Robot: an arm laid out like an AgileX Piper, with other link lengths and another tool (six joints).
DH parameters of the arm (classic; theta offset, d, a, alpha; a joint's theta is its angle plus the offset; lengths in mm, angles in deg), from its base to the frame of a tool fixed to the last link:
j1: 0 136.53 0 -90
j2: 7.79 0 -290.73 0
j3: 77.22 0 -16.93 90
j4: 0 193.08 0 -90
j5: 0 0 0 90
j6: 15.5 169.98 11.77 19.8
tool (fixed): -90 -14.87 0 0
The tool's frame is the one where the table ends.
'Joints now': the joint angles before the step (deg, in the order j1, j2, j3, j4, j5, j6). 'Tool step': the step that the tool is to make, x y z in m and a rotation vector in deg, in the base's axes. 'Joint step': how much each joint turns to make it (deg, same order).
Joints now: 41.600, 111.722, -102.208, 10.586, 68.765, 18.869
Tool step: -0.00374, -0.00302, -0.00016, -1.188, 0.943, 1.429
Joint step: -0.001, 0.000, -0.283, 0.018, 2.005, -1.124
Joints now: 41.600, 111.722, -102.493, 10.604, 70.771, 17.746
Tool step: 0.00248, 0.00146, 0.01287, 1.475, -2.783, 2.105
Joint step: 0.000, -0.743, -2.080, -0.127, 0.145, -2.196
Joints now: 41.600, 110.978, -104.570, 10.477, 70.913, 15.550
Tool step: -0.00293, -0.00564, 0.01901, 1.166, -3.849, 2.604
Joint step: 0.000, -2.796, -0.392, -0.759, 0.000, -2.803
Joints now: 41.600, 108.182, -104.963, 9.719, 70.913, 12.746
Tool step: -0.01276, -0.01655, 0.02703, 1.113, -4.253, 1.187
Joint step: 0.000, -5.934, 2.097, -1.459, 0.124, -1.385
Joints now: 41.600, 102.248, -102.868, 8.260, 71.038, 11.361
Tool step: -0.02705, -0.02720, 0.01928, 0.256, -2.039, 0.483
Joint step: -0.001, -8.383, 6.410, -0.905, 0.359, -0.602
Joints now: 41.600, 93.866, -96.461, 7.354, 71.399, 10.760
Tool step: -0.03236, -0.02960, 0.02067, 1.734, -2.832, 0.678
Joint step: 0.001, -9.647, 6.155, -0.223, 0.317, -0.768
